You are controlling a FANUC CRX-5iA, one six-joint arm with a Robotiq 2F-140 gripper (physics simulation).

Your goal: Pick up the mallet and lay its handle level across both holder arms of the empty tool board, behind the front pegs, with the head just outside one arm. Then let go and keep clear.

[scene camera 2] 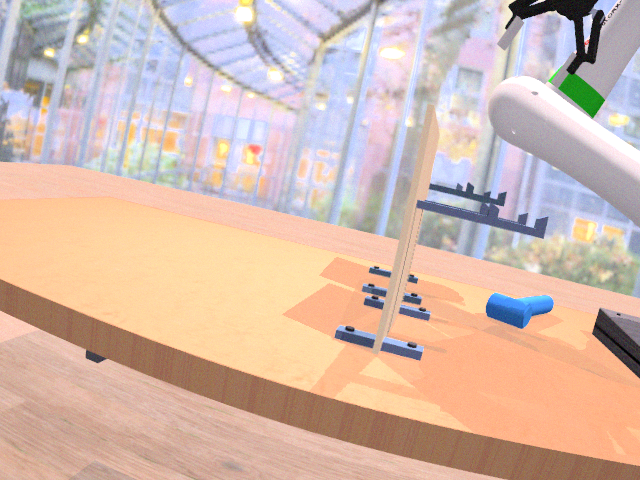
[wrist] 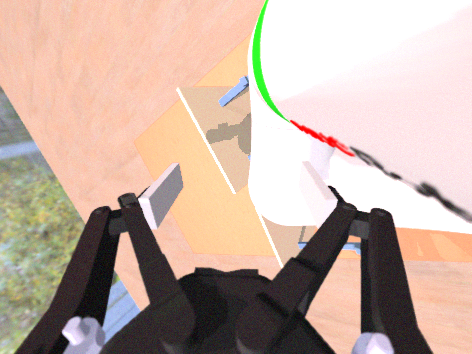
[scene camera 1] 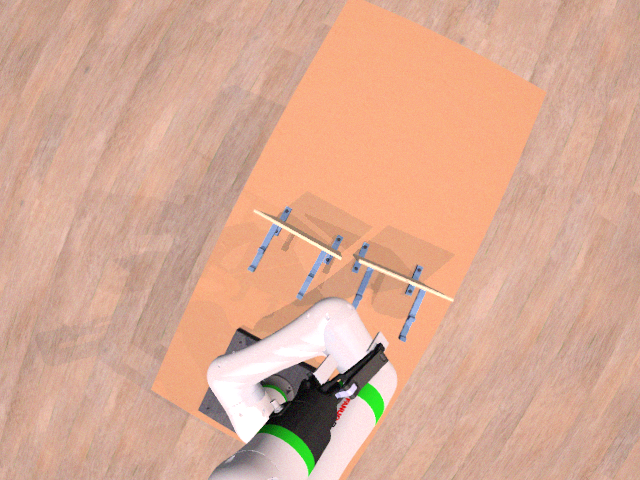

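Seen in the pictures: gripper, between the fingertips: [scene camera 2: 527, 65] [wrist: 239, 174] [scene camera 1: 357, 349]; arm's base, origin of its link: [scene camera 1: 274, 393].
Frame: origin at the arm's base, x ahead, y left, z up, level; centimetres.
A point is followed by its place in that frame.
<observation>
A blue mallet [scene camera 2: 509, 311] {z -2.0, x 33.9, y -10.2 cm} lies on the table in scene camera 2, its thick head toward the boards; it does not show in scene camera 1, where the robot's arm covers part of the table. Two upright tool boards [scene camera 1: 297, 235] {z 24.9, x 56.9, y 4.3 cm} [scene camera 1: 405, 279] {z 27.8, x 54.1, y -25.0 cm} stand side by side in scene camera 1, with no tool on the visible parts of their blue holder arms [scene camera 1: 262, 250] {z 15.4, x 49.6, y 14.1 cm} [scene camera 1: 412, 320] {z 18.2, x 42.9, y -32.7 cm}. In scene camera 2 the boards [scene camera 2: 426, 155] {z 19.3, x 58.9, y 14.1 cm} overlap, and pegs rise from the holder arms [scene camera 2: 465, 212] {z 13.7, x 52.9, y 14.8 cm}. My gripper [scene camera 1: 352, 354] {z 43.1, x 38.4, y -16.1 cm} [scene camera 2: 529, 59] {z 43.1, x 38.4, y -16.1 cm} [wrist: 239, 174] {z 43.1, x 38.4, y -16.1 cm} is open and empty, high above the table, apart from mallet and boards.
The robot's white arm [scene camera 1: 289, 351] {z 33.4, x 30.0, y -2.5 cm} [scene camera 2: 558, 124] {z 30.6, x 36.4, y -1.1 cm} [wrist: 280, 175] {z 38.8, x 36.7, y -13.3 cm} bends between gripper and boards. Its dark base plate [scene camera 1: 219, 397] [scene camera 2: 617, 333] {z -1.1, x 13.6, y -4.3 cm} is on the table [scene camera 1: 413, 129] {z -4.7, x 104.2, y -21.1 cm} [scene camera 2: 180, 268] {z -4.7, x 90.4, y -2.9 cm}. Blue board feet [scene camera 2: 356, 336] {z -3.8, x 62.4, y 15.0 cm} rest on the tabletop. The table's long edge runs close to the right board.
</observation>
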